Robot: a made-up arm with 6 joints. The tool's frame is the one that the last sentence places. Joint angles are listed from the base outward.
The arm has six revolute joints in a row. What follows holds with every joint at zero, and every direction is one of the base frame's. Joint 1 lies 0.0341 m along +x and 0.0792 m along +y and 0.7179 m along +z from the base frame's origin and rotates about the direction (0.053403, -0.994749, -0.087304). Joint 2 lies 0.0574 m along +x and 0.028 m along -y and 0.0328 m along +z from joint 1 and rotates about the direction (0.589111, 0.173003, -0.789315). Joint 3 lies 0.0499 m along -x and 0.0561 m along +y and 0.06 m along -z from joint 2 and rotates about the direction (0.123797, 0.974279, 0.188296). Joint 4 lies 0.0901 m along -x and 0.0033 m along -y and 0.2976 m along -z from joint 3 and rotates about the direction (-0.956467, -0.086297, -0.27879). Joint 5 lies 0.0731 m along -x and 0.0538 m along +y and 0.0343 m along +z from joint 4 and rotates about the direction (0.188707, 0.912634, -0.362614). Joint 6 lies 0.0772 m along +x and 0.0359 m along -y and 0.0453 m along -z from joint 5 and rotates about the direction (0.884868, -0.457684, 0.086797). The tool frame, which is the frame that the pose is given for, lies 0.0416 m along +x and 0.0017 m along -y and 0.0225 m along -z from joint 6; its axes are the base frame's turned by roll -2.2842, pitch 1.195 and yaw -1.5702 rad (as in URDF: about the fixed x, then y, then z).
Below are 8 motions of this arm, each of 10 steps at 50 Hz.
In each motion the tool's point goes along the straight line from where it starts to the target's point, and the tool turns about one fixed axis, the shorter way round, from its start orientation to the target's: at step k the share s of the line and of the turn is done. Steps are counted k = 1, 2, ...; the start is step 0. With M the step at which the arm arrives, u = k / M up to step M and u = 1 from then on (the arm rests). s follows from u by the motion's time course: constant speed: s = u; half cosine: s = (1 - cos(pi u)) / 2; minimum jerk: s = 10 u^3 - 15 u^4 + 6 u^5.
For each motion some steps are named. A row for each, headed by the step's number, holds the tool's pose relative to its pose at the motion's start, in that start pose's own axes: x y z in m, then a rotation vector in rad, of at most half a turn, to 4 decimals.
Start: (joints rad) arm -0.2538 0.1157 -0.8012 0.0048 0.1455 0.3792
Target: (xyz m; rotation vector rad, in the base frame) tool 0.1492 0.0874 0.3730 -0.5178 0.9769 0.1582
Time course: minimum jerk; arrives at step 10
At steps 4, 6, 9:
4: -0.0016 0.0004 -0.0017 -0.0070 -0.0321 0.0136
6: -0.0033 0.0010 -0.0036 -0.0150 -0.0690 0.0292
9: -0.0049 0.0014 -0.0052 -0.0218 -0.1002 0.0425

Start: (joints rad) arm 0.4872 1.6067 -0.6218 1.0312 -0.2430 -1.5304
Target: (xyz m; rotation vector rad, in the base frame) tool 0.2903 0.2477 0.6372 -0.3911 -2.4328 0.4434
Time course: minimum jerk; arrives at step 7
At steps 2, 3, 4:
2: 0.0012 0.0015 0.0002 0.0011 -0.0003 -0.0071
3: 0.0030 0.0039 0.0005 0.0029 -0.0006 -0.0181
4: 0.0051 0.0067 0.0009 0.0049 -0.0011 -0.0311

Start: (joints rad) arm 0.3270 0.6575 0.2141 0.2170 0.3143 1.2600
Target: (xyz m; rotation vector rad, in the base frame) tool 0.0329 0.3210 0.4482 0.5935 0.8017 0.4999
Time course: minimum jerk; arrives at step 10
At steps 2, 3, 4, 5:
2: -0.0012 -0.0009 -0.0014 0.0004 0.0039 -0.0005
3: -0.0033 -0.0024 -0.0039 0.0010 0.0109 -0.0013
4: -0.0065 -0.0047 -0.0076 0.0020 0.0212 -0.0025
5: -0.0102 -0.0075 -0.0119 0.0032 0.0335 -0.0040

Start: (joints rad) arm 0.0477 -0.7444 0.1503 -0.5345 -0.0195 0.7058
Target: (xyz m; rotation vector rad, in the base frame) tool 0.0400 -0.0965 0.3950 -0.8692 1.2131 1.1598
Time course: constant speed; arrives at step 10
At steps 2, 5, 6, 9, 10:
2: -0.0008 -0.0033 -0.0027 0.0074 0.0288 -0.0140
5: -0.0020 -0.0083 -0.0067 0.0184 0.0719 -0.0349
6: -0.0024 -0.0100 -0.0080 0.0221 0.0863 -0.0419
9: -0.0037 -0.0150 -0.0120 0.0331 0.1295 -0.0629
10: -0.0041 -0.0167 -0.0134 0.0368 0.1439 -0.0698

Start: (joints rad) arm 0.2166 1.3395 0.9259 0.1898 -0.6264 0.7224
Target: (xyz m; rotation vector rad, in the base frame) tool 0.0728 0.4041 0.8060 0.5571 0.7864 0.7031
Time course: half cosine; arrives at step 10
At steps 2, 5, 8, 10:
2: 0.0024 -0.0008 -0.0019 -0.0087 0.0009 -0.0058
5: 0.0127 -0.0042 -0.0099 -0.0456 0.0045 -0.0306
8: 0.0230 -0.0077 -0.0178 -0.0826 0.0081 -0.0554
10: 0.0254 -0.0085 -0.0197 -0.0913 0.0090 -0.0612

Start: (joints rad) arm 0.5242 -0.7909 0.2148 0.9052 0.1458 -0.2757
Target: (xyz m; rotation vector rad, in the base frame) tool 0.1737 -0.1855 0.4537 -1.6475 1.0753 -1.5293
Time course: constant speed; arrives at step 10
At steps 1, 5, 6, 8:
1: 0.0008 -0.0003 -0.0004 -0.0009 -0.0018 -0.0130
5: 0.0041 -0.0015 -0.0022 -0.0046 -0.0091 -0.0648
6: 0.0049 -0.0019 -0.0026 -0.0055 -0.0109 -0.0777
8: 0.0065 -0.0025 -0.0035 -0.0074 -0.0146 -0.1037

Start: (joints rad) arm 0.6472 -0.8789 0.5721 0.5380 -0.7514 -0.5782
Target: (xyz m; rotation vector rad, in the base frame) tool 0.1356 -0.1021 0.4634 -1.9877 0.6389 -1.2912
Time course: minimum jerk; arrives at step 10
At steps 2, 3, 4, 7, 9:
2: 0.0005 -0.0003 0.0017 0.0033 0.0034 0.0122
3: 0.0013 -0.0009 0.0048 0.0093 0.0096 0.0345
4: 0.0026 -0.0018 0.0093 0.0181 0.0187 0.0671
7: 0.0069 -0.0048 0.0246 0.0478 0.0494 0.1769
9: 0.0081 -0.0057 0.0291 0.0566 0.0585 0.2096

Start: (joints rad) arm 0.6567 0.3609 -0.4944 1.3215 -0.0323 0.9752
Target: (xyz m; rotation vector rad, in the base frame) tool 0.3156 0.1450 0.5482 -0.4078 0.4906 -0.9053
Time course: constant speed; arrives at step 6
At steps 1, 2, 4, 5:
1: -0.0025 0.0009 0.0010 0.0052 0.0014 0.0108
2: -0.0049 0.0018 0.0020 0.0104 0.0027 0.0217
4: -0.0099 0.0036 0.0041 0.0207 0.0054 0.0433
5: -0.0123 0.0045 0.0051 0.0259 0.0068 0.0541

